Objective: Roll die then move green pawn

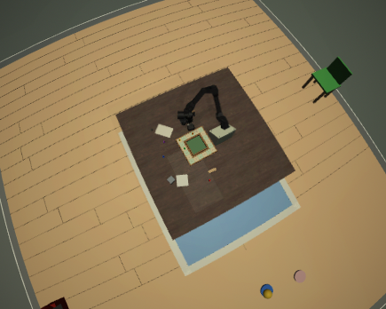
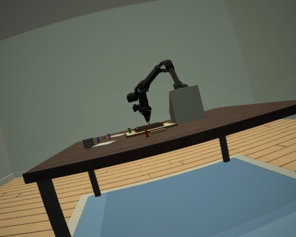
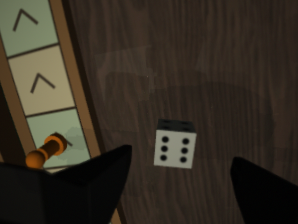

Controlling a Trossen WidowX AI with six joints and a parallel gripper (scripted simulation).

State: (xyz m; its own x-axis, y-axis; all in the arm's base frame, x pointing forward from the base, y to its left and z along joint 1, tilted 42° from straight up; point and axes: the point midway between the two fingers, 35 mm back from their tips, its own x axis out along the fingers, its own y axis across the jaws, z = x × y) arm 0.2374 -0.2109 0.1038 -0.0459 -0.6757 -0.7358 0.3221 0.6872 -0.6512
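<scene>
My gripper tip is 30 mm above the white die. Also, from my gripper tip: orange pawn (10 mm ahead, 90 mm to the left, 20 mm below); then yellow pawn (150 mm ahead, 80 mm to the left, 20 mm below); then green tray (40 mm ahead, 200 mm to the left, 40 mm below).
</scene>
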